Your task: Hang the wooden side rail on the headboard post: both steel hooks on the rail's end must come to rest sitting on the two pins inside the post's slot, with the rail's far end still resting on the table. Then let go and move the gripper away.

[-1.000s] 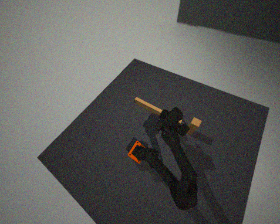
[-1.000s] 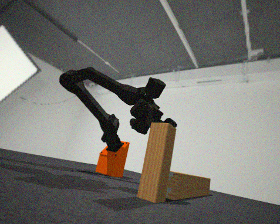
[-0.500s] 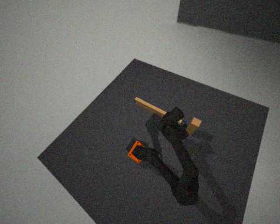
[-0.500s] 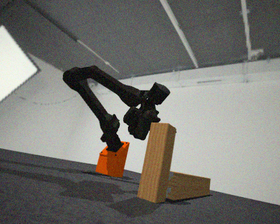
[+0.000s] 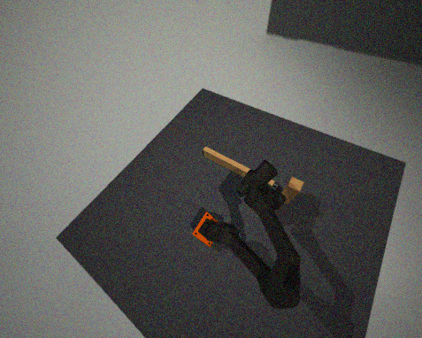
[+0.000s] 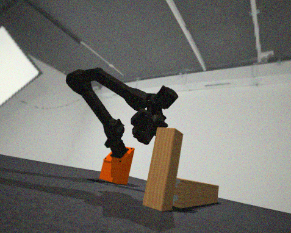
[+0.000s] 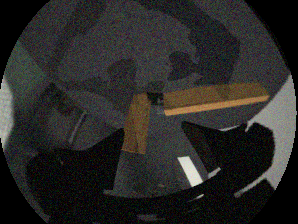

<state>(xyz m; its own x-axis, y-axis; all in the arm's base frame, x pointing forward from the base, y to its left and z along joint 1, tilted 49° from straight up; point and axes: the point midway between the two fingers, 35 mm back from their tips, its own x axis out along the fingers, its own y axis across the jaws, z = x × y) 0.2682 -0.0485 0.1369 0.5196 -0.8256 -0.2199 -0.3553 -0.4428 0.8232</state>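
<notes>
Right now the headboard post is 70 mm to the right of my gripper tip, 60 mm below it and 60 mm ahead of it.
</notes>
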